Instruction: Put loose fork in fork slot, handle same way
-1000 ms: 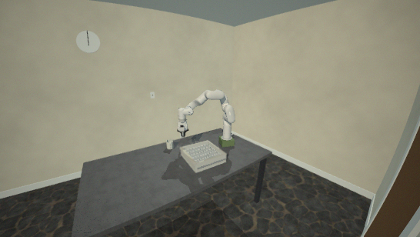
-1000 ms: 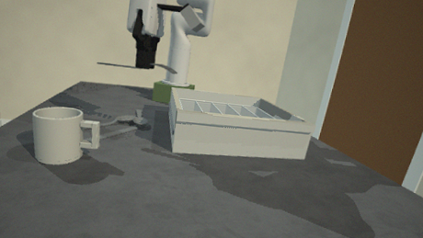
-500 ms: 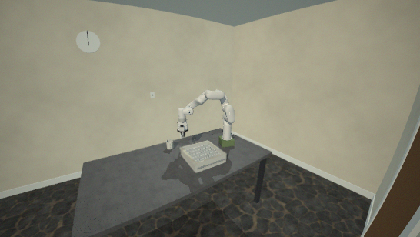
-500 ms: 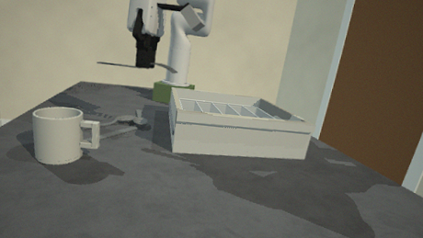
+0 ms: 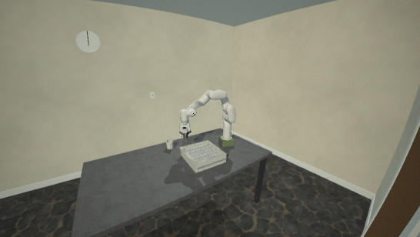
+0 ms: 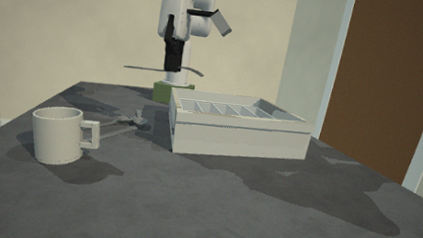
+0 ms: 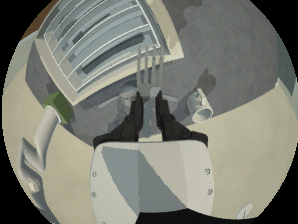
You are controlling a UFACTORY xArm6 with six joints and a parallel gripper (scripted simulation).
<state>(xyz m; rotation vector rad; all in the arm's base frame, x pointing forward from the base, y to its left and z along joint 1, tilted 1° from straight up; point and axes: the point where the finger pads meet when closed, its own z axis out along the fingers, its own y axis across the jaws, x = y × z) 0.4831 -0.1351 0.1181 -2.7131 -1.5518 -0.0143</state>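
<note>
Right now my hand is 6 cm past the cutlery tray, 20 cm to the right of it and 14 cm above it. The rest, counted from my hand: white mug (8 cm ahead, 22 cm to the right, 16 cm below).
</note>
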